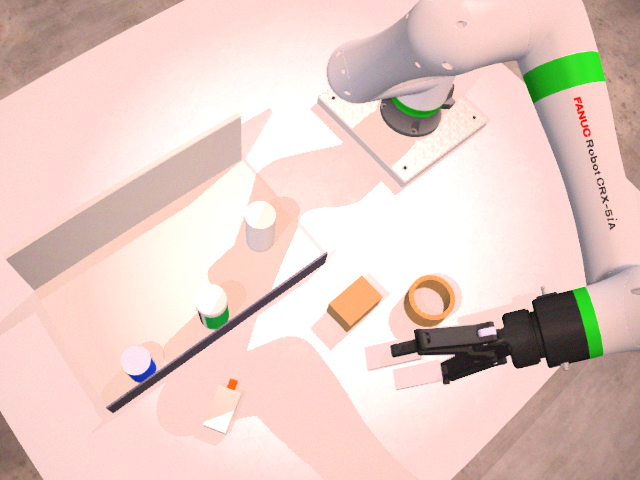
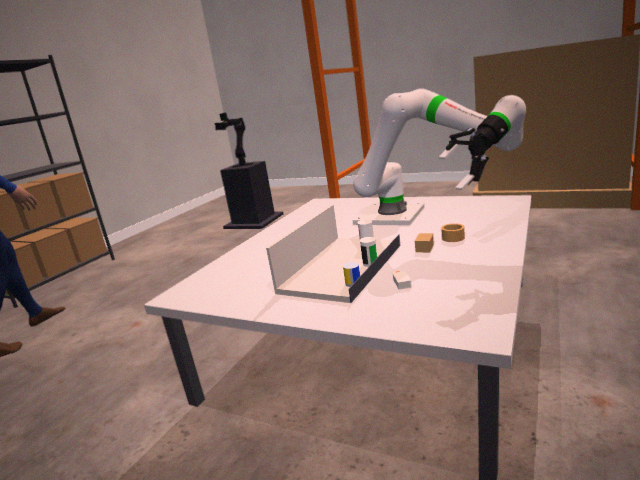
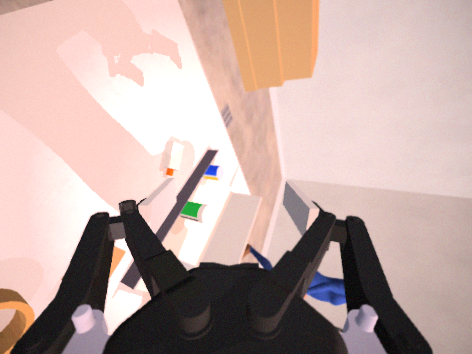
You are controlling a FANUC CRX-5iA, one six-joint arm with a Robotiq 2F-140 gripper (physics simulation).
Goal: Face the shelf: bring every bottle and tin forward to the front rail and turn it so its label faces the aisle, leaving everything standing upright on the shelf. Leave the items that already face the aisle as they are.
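Frame: origin at the arm's base, x ahead, y left, z up, level; millimetres.
Seen in the pictures: gripper, fingertip midpoint: [image 1: 381,370] [image 2: 450,173] [image 3: 230,191]; arm's base at its link origin: [image 1: 410,112] [image 2: 392,210].
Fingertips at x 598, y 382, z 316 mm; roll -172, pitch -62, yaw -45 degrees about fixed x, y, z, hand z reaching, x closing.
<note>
Offsets run from my fingertips to a thing's top centre.
The shelf [image 1: 129,196] [image 2: 302,248] [image 3: 232,220] is a low tray with a tall back panel and a dark front rail @[271 mm right, 76 mm ahead, 289 mm down] [image 1: 222,333] [image 2: 375,268] [image 3: 187,185]. A blue tin @[316 mm right, 237 mm ahead, 248 mm down] [image 1: 138,363] [image 2: 351,273] [image 3: 212,171] stands close behind the rail, blue side towards it, yellow on another side. A green and white bottle @[304 mm right, 67 mm ahead, 219 mm down] [image 1: 212,310] [image 2: 368,251] [image 3: 192,211] stands upright close behind the rail, green towards it. A white cylinder @[368 mm right, 110 mm back, 209 mm down] [image 1: 260,227] [image 2: 364,228] stands upright farther back; its label is not readable. My gripper [image 1: 390,368] [image 2: 454,168] [image 3: 230,191] is open and empty, raised well outside the shelf.
A white box with an orange tip @[163 mm right, 166 mm ahead, 314 mm down] [image 1: 223,408] [image 2: 401,279] [image 3: 175,156] lies on the aisle side of the rail. An orange block @[138 mm right, 154 mm back, 292 mm down] [image 1: 355,302] [image 2: 424,242] and an orange ring @[38 mm right, 272 mm back, 292 mm down] [image 1: 413,311] [image 2: 453,236] lie between the shelf and my raised gripper. A person's legs [image 2: 12,279] show far left.
</note>
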